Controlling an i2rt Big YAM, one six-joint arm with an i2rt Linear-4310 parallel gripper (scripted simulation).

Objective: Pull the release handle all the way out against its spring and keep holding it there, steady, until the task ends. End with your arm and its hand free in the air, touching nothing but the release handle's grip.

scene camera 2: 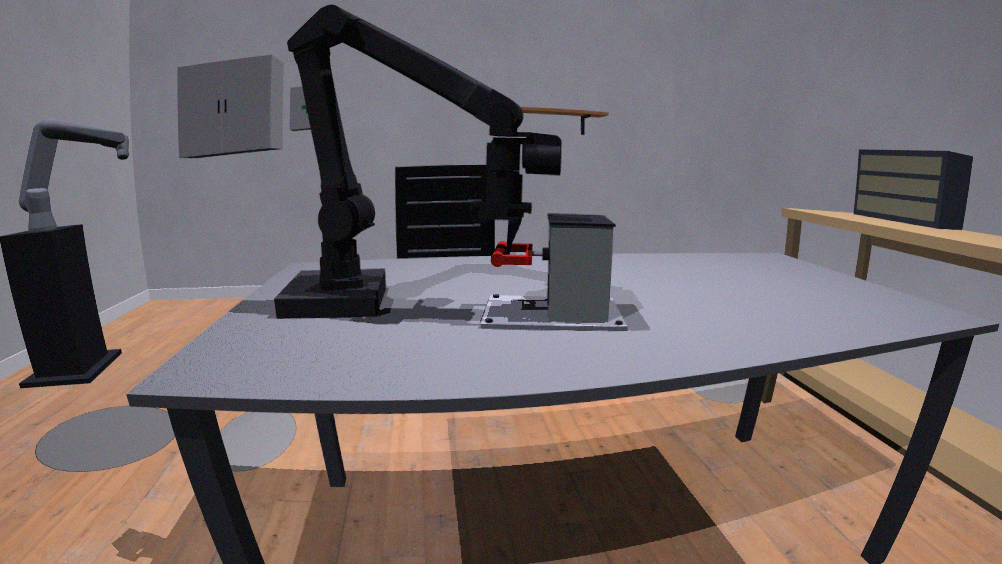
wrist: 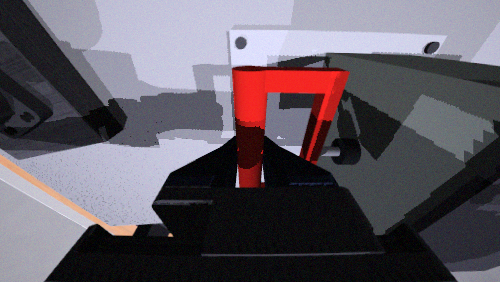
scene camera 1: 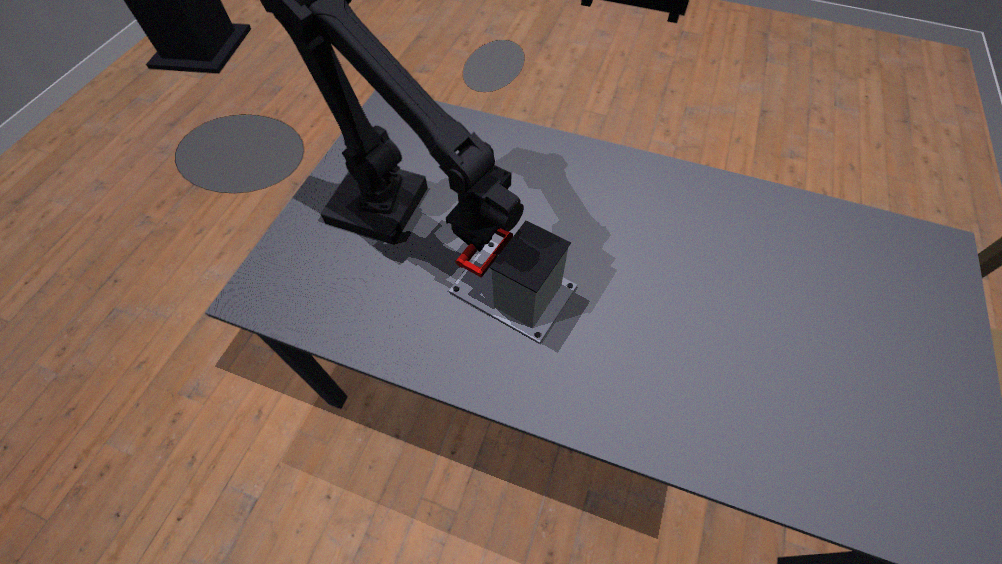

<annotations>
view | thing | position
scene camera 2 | my gripper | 500, 259
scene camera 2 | bolted base plate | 502, 312
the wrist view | my gripper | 250, 141
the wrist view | bolted base plate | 270, 48
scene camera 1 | my gripper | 476, 247
</annotations>
